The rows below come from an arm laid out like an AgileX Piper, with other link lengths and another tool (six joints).
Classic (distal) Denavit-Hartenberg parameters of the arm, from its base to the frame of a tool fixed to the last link. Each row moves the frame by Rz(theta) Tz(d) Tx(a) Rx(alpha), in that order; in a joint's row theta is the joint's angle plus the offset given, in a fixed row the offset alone. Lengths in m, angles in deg.
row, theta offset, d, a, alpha
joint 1, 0, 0.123, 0, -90
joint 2, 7.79, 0, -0.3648, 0
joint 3, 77.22, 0, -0.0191, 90
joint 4, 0, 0.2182, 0, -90
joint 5, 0, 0, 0, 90
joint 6, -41.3, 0.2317, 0.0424, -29.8
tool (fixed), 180, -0.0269, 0, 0
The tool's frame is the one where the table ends.
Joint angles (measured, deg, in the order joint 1, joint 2, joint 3, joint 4, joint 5, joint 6), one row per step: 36.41, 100.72, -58.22, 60.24, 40.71, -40.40; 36.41, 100.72, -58.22, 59.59, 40.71, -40.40; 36.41, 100.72, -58.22, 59.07, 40.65, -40.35; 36.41, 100.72, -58.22, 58.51, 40.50, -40.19; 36.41, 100.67, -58.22, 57.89, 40.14, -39.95; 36.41, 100.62, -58.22, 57.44, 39.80, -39.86; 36.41, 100.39, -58.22, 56.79, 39.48, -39.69; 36.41, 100.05, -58.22, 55.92, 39.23, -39.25
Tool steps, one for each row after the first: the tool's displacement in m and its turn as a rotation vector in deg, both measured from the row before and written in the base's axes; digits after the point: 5 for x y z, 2 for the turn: 0.00019, -0.00132, -0.00082, -0.41, -0.31, 0.40; 0.00034, -0.00108, -0.00066, -0.34, -0.25, 0.24; 0.00060, -0.00120, -0.00072, -0.38, -0.26, 0.12; 0.00130, -0.00141, -0.00050, -0.41, -0.43, -0.04; 0.00130, -0.00105, -0.00027, -0.29, -0.44, -0.02; 0.00114, -0.00153, 0.00068, -0.31, -0.61, 0.05; 0.00071, -0.00200, 0.00115, -0.37, -0.58, 0.03
